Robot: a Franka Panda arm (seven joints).
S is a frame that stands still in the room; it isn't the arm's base.
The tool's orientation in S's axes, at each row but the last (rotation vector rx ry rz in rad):
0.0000 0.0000 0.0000
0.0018 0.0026 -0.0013
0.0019 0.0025 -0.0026
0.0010 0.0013 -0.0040
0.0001 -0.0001 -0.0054
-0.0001 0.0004 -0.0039
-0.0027 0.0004 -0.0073
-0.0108 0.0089 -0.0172
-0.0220 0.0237 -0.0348
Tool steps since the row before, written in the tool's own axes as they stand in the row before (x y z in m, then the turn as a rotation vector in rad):
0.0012 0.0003 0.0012 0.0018 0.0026 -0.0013
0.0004 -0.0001 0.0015 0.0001 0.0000 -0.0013
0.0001 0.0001 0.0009 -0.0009 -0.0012 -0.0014
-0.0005 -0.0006 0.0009 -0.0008 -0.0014 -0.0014
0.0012 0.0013 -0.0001 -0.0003 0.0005 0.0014
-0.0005 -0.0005 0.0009 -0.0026 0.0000 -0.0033
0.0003 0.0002 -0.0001 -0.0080 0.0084 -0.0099
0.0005 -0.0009 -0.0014 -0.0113 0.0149 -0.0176
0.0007 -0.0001 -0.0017 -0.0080 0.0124 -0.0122
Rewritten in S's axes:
0.0012 0.0003 0.0012 0.0018 0.0026 -0.0013
0.0004 -0.0001 0.0015 0.0001 0.0000 -0.0013
0.0001 0.0001 0.0009 -0.0009 -0.0012 -0.0014
-0.0005 -0.0006 0.0009 -0.0008 -0.0014 -0.0014
0.0012 0.0013 -0.0001 -0.0003 0.0005 0.0014
-0.0005 -0.0005 0.0009 -0.0026 0.0000 -0.0033
0.0003 0.0002 -0.0001 -0.0079 0.0084 -0.0099
0.0005 -0.0009 -0.0014 -0.0112 0.0149 -0.0177
0.0007 -0.0002 -0.0017 -0.0079 0.0124 -0.0123

